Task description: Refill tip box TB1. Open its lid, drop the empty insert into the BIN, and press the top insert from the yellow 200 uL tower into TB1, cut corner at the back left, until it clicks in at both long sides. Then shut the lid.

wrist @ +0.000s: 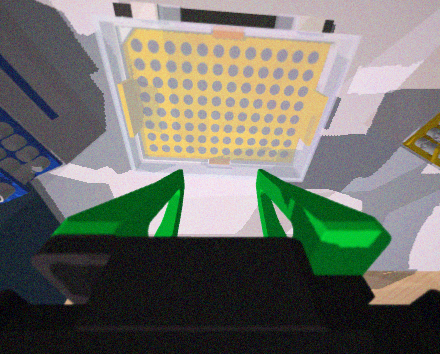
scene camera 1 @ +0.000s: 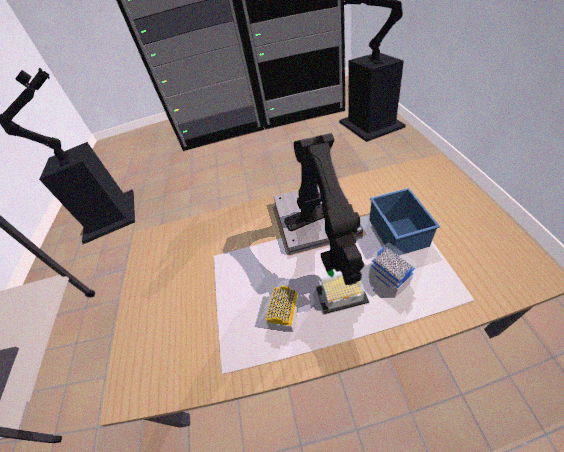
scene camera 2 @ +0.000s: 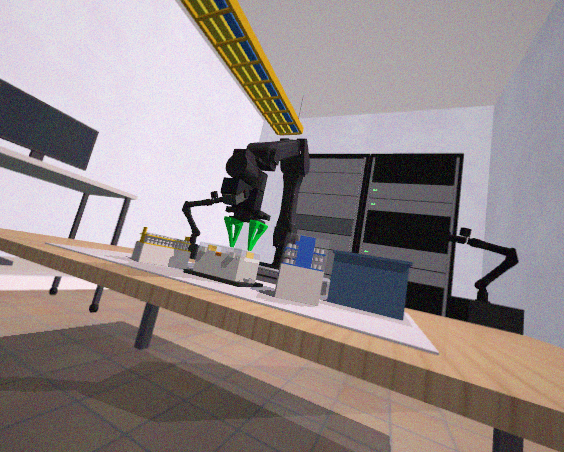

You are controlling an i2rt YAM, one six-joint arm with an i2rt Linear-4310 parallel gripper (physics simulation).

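Tip box TB1 (scene camera 1: 345, 303) (scene camera 2: 220, 265) (wrist: 111, 90) sits in a dark holder with its clear lid down. The yellow insert (scene camera 1: 342, 289) (wrist: 220, 106) shows through the lid, its holes grey, one corner cut at the upper left in the wrist view. My gripper (scene camera 2: 241, 248) (wrist: 220, 177) is part open and empty. Its green fingertips are apart, low by the box's long side nearest the arm base; contact is not clear. In scene camera 1 the arm hides much of it. The yellow tower (scene camera 1: 281, 306) (scene camera 2: 155, 254) (wrist: 426, 139) stands apart from TB1. The blue BIN (scene camera 1: 407, 239) (scene camera 2: 370, 285) (wrist: 25, 250) stands beyond the blue rack.
A blue rack of tips (scene camera 1: 393, 265) (scene camera 2: 300, 284) (wrist: 22, 156) stands between TB1 and the BIN. The white mat (scene camera 1: 250, 350) lies under the boxes on the wooden table (scene camera 1: 165, 320). The arm's grey base plate (scene camera 1: 310, 241) is at the mat's back edge.
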